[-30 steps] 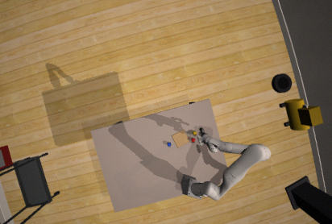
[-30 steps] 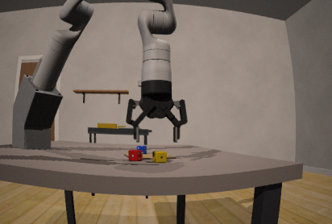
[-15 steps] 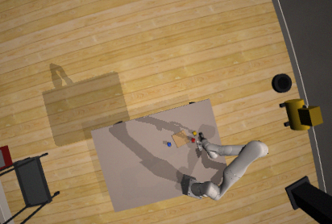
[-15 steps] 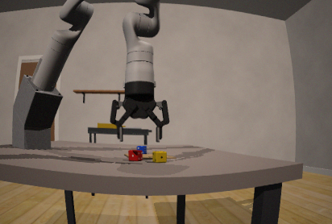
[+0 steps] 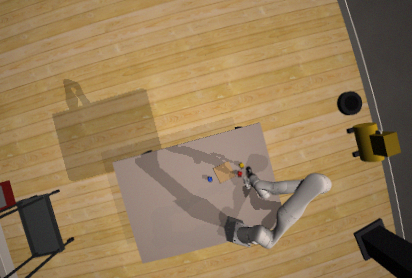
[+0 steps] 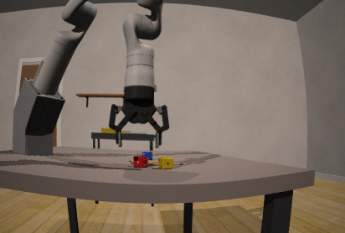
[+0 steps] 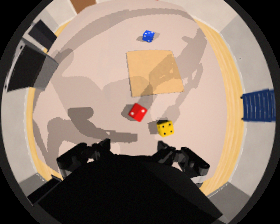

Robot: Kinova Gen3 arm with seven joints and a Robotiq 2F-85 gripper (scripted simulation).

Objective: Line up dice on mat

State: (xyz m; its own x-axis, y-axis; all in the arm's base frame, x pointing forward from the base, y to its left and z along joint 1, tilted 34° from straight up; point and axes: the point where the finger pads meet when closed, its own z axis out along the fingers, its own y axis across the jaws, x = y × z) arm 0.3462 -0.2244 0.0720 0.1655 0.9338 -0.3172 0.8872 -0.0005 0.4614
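The red die lies 6 cm to the left of my hand, 5 cm below it and 2 cm ahead of it. Also, from my hand: yellow die: 7 cm ahead, 5 cm below, 1 cm to the left; tan mat: 17 cm to the left, 8 cm ahead, 6 cm below; blue die: 30 cm to the left, 8 cm ahead, 5 cm below.
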